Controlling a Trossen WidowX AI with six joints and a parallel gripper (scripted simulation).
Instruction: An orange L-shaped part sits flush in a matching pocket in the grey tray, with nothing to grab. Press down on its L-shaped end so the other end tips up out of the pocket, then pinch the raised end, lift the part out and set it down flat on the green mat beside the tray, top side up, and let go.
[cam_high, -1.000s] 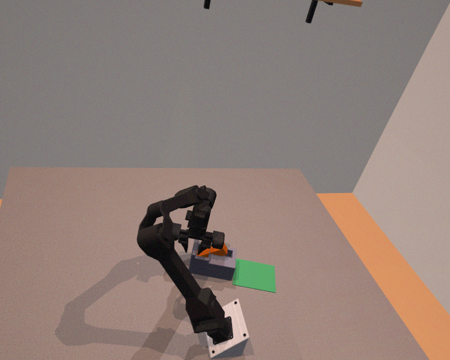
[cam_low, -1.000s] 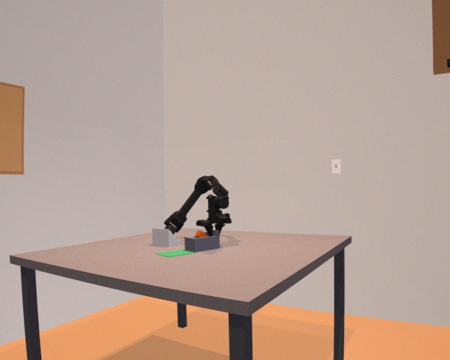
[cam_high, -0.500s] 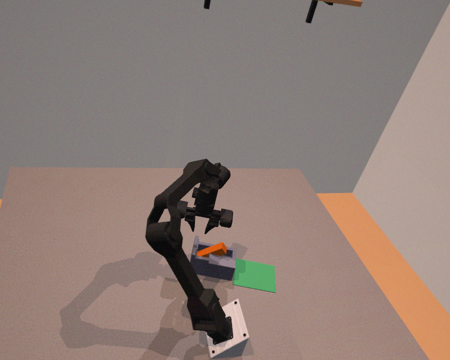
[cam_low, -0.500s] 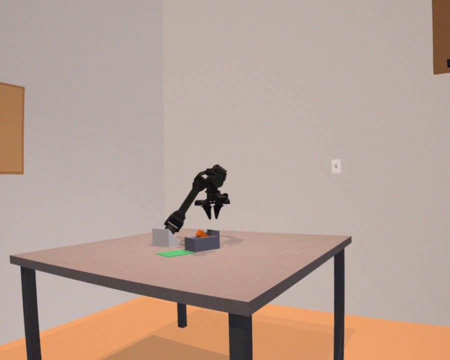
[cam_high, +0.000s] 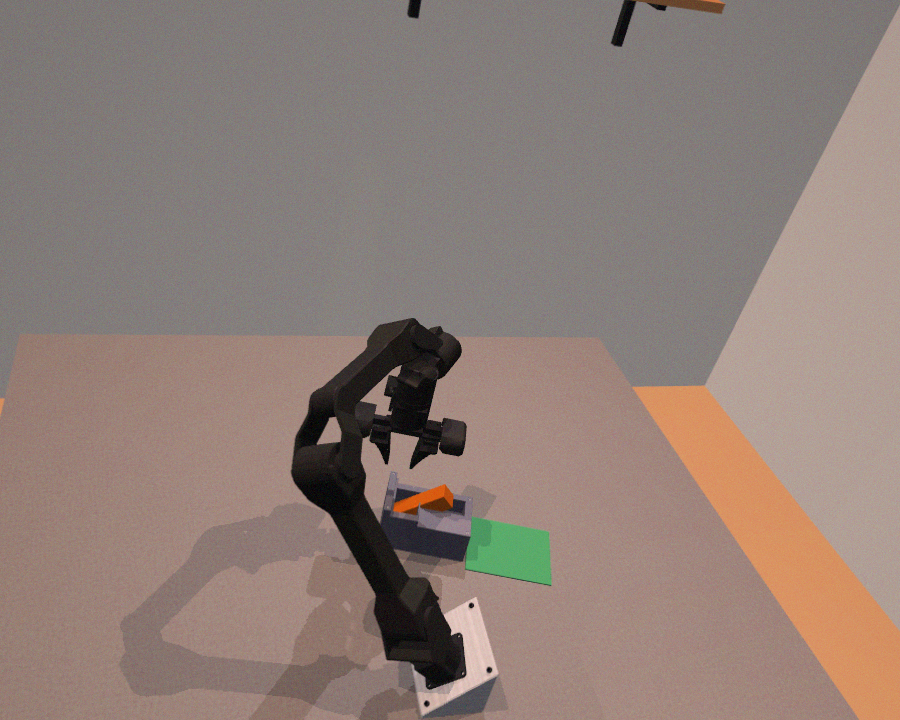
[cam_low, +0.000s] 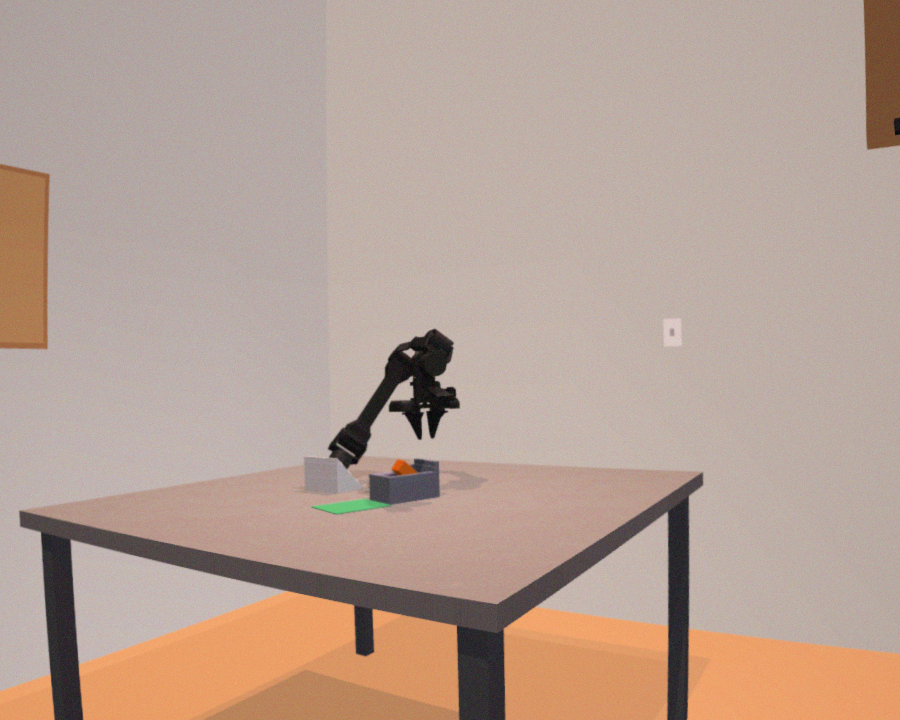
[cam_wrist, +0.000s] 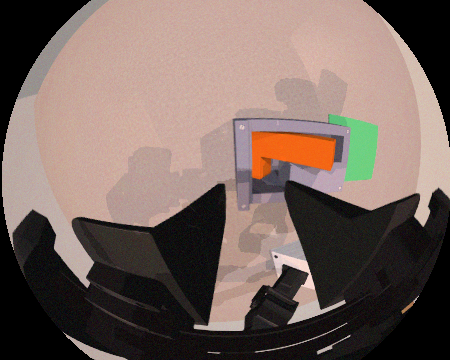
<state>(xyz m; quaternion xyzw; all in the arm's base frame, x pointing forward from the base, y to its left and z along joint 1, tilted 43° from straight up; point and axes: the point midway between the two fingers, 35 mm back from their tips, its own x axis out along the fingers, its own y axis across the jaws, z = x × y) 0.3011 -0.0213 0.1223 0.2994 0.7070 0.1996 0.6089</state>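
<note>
The orange L-shaped part lies 100 mm below my gripper tip, 40 mm to the right of it and 20 mm behind it. Round my gripper tip: green mat 220 mm to the right, 160 mm below, 50 mm behind.
</note>
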